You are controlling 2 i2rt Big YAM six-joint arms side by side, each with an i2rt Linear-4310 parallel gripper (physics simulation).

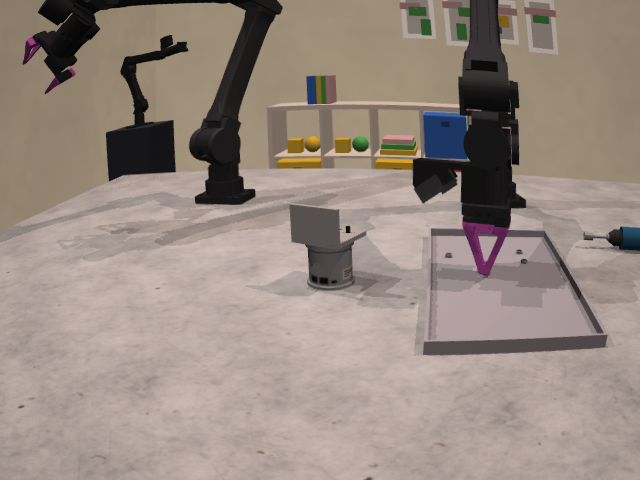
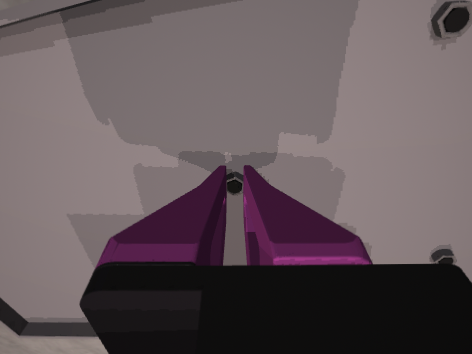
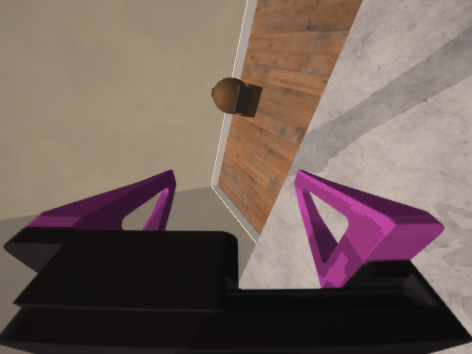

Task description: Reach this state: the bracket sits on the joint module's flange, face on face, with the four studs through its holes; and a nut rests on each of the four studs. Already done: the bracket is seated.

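Places are measured from the left arm's base along level axes (x ahead, y left, z up), in metres.
Pixels of known places: left gripper, fingertip midpoint: (image 1: 484,273) (image 2: 234,177); right gripper, fingertip midpoint: (image 1: 35,78) (image 3: 235,176); right arm's base, origin of the base link: (image 1: 225,199).
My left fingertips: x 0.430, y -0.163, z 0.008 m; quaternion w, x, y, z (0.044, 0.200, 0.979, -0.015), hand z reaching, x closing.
Ahead of a thing's pixels: the offset from my left fingertips to its top centre. "spot": to the spot under its first point.
The grey bracket (image 1: 314,224) sits on top of the joint module @[0.027 m back, 0.211 m right, 0.066 m up] (image 1: 329,266), its plate upright; one dark stud @[0.031 m back, 0.186 m right, 0.066 m up] (image 1: 347,228) shows plainly, the others are hidden or too small to tell. My left gripper (image 1: 484,272) (image 2: 234,177) points down over the tray @[0.018 m ahead, 0.025 m left, 0.008 m up] (image 1: 514,344) (image 2: 60,328), shut on a small dark nut @[0.001 m ahead, 0.003 m left, 0.003 m up] (image 2: 234,185) at its fingertips. Three more nuts lie in the tray's back part: one nut @[0.091 m back, 0.033 m right, 0.001 m up] (image 1: 448,255) at the left, two nuts @[0.086 m back, 0.089 m left, 0.001 m up] (image 1: 519,251) @[0.041 m back, 0.082 m left, 0.001 m up] (image 1: 523,261) at the right. My right gripper (image 1: 34,78) (image 3: 235,176) is open and empty, high at the upper left.
A blue power tool @[spot: 0.060 m back, 0.314 m left, 0.018 m up] (image 1: 629,238) lies right of the tray. The right arm's base (image 1: 224,195) stands at the table's back left. Behind the table are a shelf unit (image 1: 373,129) and a small black arm on a dark box (image 1: 140,149).
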